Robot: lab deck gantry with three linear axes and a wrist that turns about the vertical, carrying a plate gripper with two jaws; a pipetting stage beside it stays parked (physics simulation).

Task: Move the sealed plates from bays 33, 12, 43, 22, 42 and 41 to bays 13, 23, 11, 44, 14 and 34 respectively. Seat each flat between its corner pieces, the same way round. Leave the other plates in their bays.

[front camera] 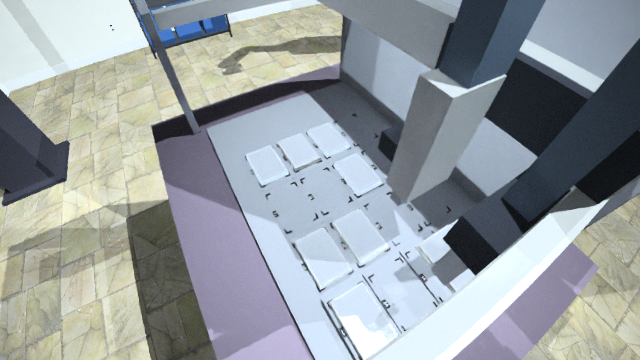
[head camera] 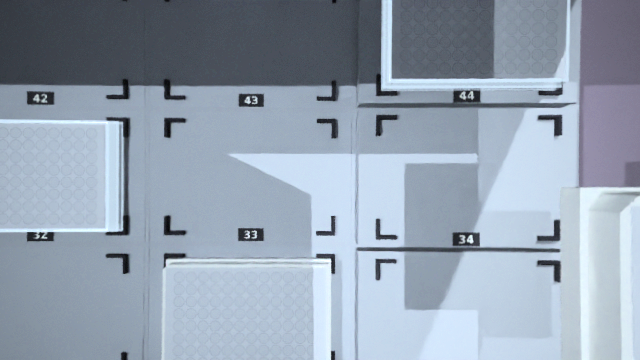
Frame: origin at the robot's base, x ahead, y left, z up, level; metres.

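Seen in the pictures: gripper, between the fingertips: (front camera: 457, 262); robot's base, origin of its link: (front camera: 244, 157).
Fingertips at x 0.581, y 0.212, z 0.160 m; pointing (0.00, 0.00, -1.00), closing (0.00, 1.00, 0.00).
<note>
Offsets run from my fingertips to a thing's top centre. "spot": to the spot under its first point.
My gripper (front camera: 451, 266), under its black block in the front view, is shut on a sealed plate {0.000 m left, 0.000 m ahead, 0.007 m up} (front camera: 433, 249) and holds it above the deck by bays 34 and 44; the block hides part of the plate. Bay 34 {spot: 0.000 m left, 0.021 m back, 0.145 m down} (head camera: 466, 239) has no plate seated between its corner pieces and lies partly in shadow. A plate {0.154 m left, 0.020 m back, 0.131 m down} (head camera: 475, 40) sits in bay 44. Plates sit in bays 23 {0.059 m right, 0.186 m back, 0.146 m down} (front camera: 360, 236) (head camera: 247, 310), 13 (front camera: 323, 257), 14 (front camera: 364, 317) and 11 {0.164 m right, 0.514 m back, 0.146 m down} (front camera: 267, 165). Bay 33 {spot: 0.002 m left, 0.186 m back, 0.160 m down} (head camera: 250, 234) is empty. The jaws cannot be made out in the head view.
Other plates sit in bays 21 {0.058 m right, 0.514 m back, 0.146 m down} (front camera: 298, 150), 31 (front camera: 328, 139) and 32 {0.048 m left, 0.349 m back, 0.146 m down} (front camera: 358, 173) (head camera: 50, 175). The pipetting stage (front camera: 445, 135) hangs beside my gripper. A pale ridged part {spot: 0.023 m left, 0.062 m back, 0.002 m up} (head camera: 600, 270) stands at the head view's right edge. A white beam (front camera: 500, 305) crosses the front.
</note>
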